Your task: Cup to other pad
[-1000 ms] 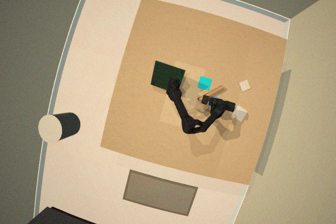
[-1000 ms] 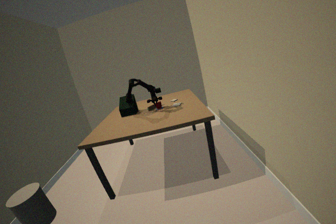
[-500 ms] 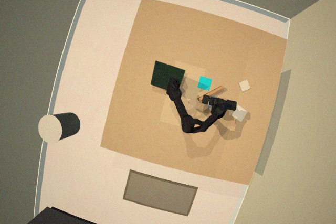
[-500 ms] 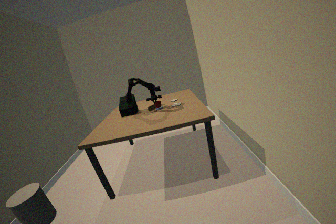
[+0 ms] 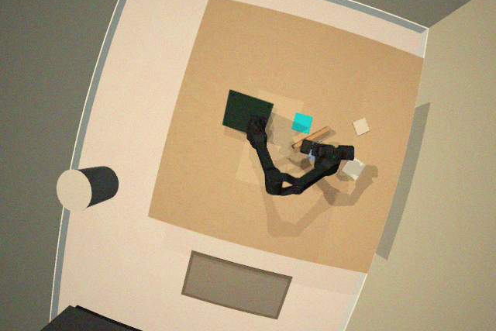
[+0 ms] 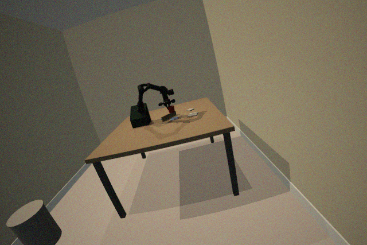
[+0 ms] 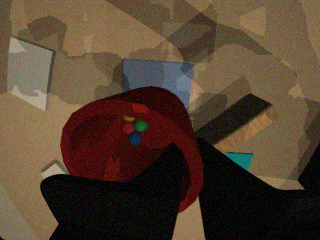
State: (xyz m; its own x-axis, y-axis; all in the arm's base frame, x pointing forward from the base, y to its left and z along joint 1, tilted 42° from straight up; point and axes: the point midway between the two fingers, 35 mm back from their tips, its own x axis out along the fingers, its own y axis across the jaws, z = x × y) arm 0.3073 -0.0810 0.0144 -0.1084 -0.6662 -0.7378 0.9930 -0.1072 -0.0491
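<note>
Right now the cyan pad is 80 mm behind my gripper tip, 130 mm to the left of it and 120 mm below it. The rest, counted from my gripper tip: pale blue pad: 40 mm ahead, 120 mm below; then wooden bar: 20 mm behind, 60 mm to the left, 100 mm below; then red cup: 30 mm ahead.
</note>
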